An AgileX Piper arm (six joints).
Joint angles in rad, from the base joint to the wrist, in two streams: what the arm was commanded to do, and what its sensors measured. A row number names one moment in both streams.
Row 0, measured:
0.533 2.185 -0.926 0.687 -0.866 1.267
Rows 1 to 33, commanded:
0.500 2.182 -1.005 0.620 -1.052 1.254
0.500 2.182 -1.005 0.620 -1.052 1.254
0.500 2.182 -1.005 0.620 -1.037 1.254
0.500 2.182 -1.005 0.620 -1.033 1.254
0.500 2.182 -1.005 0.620 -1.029 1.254
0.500 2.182 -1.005 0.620 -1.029 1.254
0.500 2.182 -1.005 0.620 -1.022 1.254
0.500 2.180 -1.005 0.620 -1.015 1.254
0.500 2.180 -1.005 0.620 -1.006 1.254
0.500 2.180 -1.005 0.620 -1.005 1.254
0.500 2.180 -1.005 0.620 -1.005 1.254
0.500 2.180 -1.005 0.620 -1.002 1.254
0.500 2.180 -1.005 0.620 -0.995 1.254
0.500 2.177 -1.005 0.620 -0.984 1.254
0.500 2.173 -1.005 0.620 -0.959 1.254
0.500 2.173 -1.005 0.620 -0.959 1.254
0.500 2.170 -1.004 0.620 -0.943 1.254
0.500 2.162 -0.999 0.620 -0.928 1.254
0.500 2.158 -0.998 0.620 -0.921 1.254
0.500 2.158 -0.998 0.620 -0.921 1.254
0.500 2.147 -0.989 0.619 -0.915 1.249
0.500 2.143 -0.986 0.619 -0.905 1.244
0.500 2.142 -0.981 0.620 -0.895 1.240
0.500 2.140 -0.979 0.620 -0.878 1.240
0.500 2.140 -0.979 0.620 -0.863 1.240
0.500 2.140 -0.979 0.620 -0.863 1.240
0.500 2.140 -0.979 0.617 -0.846 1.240
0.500 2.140 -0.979 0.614 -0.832 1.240
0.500 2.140 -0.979 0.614 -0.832 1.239
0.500 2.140 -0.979 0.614 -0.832 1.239
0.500 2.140 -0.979 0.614 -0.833 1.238
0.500 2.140 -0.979 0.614 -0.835 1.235
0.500 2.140 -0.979 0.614 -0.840 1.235
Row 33, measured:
0.517 2.152 -0.932 0.679 -0.755 1.258
